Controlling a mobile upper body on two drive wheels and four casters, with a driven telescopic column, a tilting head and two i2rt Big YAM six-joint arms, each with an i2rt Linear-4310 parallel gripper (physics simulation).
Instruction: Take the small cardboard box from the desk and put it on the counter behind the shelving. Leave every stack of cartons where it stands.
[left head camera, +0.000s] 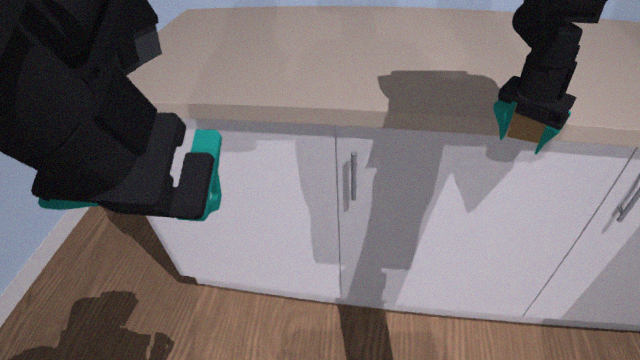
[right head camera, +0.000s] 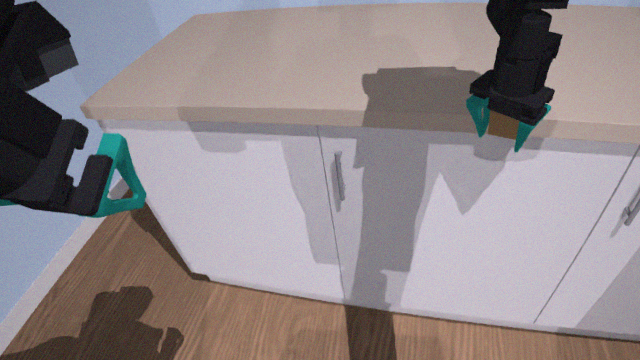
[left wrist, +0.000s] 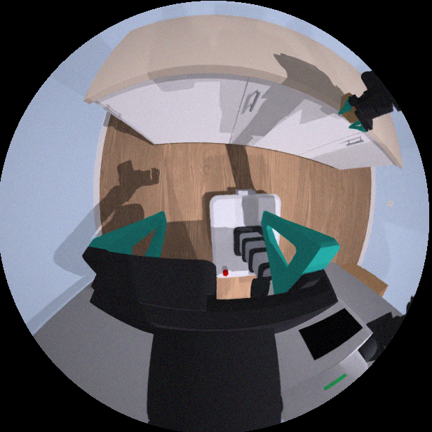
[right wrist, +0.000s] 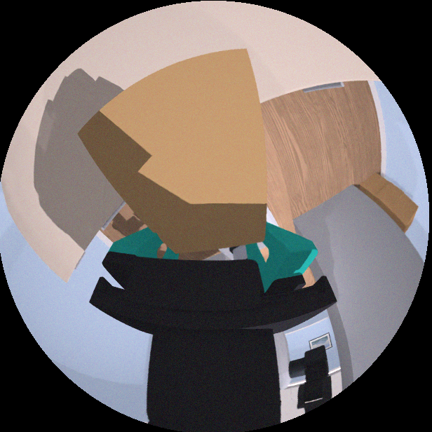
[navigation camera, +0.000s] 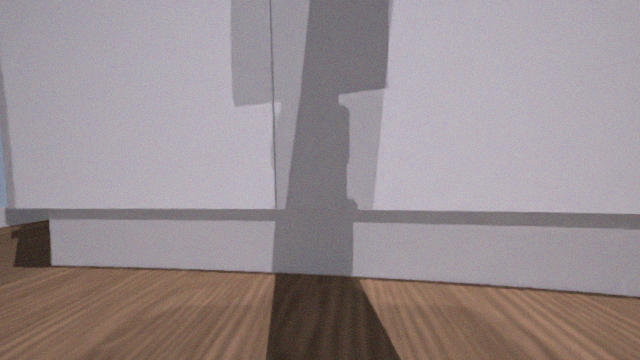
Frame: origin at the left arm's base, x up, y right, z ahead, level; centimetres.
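Seen in the pictures: left gripper, fingertip midpoint: (left head camera: 169, 198) (right head camera: 104, 197); right gripper, fingertip midpoint: (left head camera: 519, 145) (right head camera: 498, 142).
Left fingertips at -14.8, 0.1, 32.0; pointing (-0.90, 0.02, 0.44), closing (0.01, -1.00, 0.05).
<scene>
Offsets run from my left fingertips to a thing's middle, as dx, dy, dz. "*": to the spot under its first point. Level surfaces: height alone.
The small cardboard box @[-12.1, +47.8, +32.7] (left head camera: 526, 128) (right head camera: 503, 125) (right wrist: 200, 135) is brown. My right gripper (left head camera: 522, 142) (right head camera: 500, 141) is shut on it; in the head camera views the box overlaps the counter's front edge, and its height over the counter is hard to tell. The counter @[dx -14.7] (left head camera: 300, 55) (right head camera: 280, 55) (left wrist: 200, 45) has a beige top over white cabinet doors. My left gripper (left wrist: 213, 216) is open and empty, off to the left in front of the counter; its far finger is partly hidden in the head camera views. The desk is not identifiable.
White cabinet doors with metal handles @[* -30.9, +16.8, +36.3] (left head camera: 353, 176) (right head camera: 340, 176) stand below the counter top. A blue wall (left wrist: 45, 165) is at the left. The robot's white base (left wrist: 225, 210) stands on the wood floor (left wrist: 185, 170). Another brown cardboard piece (right wrist: 387, 197) shows beyond a grey surface (right wrist: 380, 280).
</scene>
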